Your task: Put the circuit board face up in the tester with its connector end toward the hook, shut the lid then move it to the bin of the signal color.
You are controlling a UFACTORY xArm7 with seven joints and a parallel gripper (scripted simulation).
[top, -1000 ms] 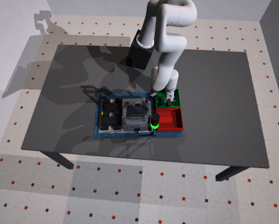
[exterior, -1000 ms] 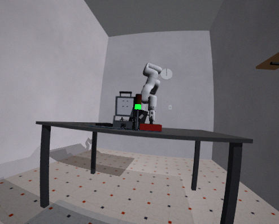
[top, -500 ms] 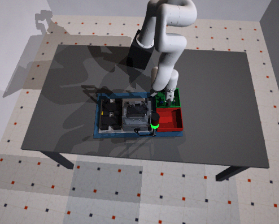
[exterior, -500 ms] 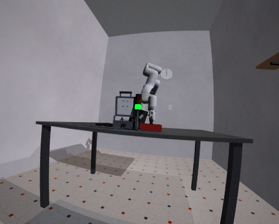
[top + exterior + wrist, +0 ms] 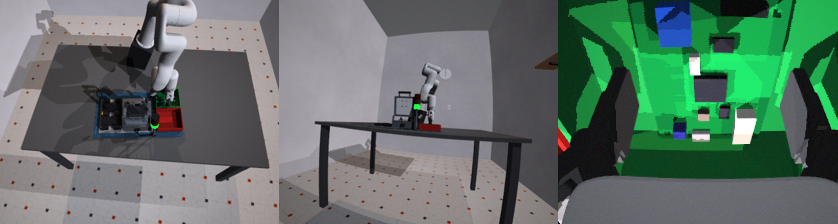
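Now: hand right at the green bin. Round my hand: green circuit board: 10 mm below; then tester lid: 260 mm ahead, 140 mm to the right, 170 mm above; then red bin: 150 mm ahead, 30 mm to the left.
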